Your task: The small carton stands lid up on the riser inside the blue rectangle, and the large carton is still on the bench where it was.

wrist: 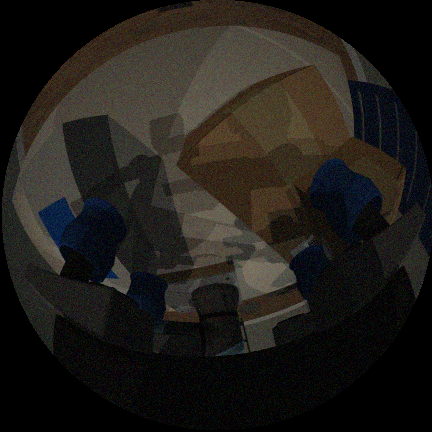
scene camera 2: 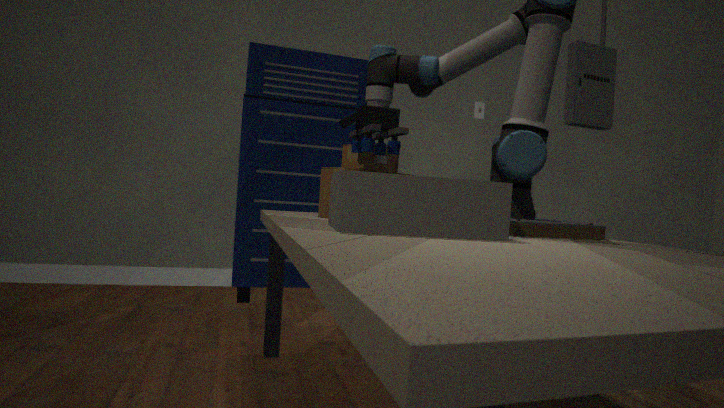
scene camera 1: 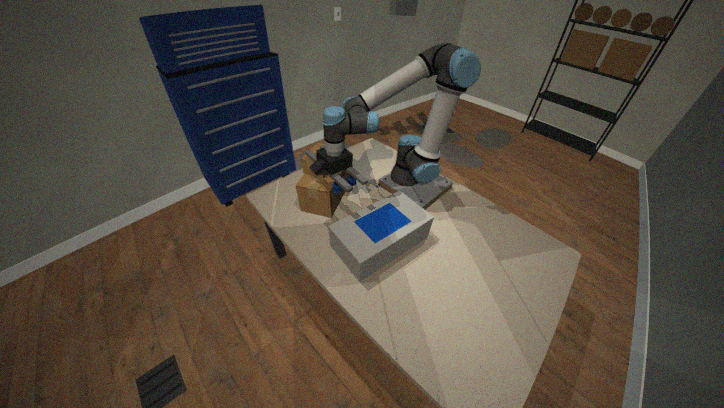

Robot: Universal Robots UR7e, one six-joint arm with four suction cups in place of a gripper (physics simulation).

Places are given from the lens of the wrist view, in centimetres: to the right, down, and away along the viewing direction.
my suction head [wrist: 340, 193]: 5, -1, 5
small carton [wrist: 387, 174]: 13, -3, 5
large carton [wrist: 247, 154]: 2, -4, 11
The marked spots on the large carton and my suction head are 7 cm apart.
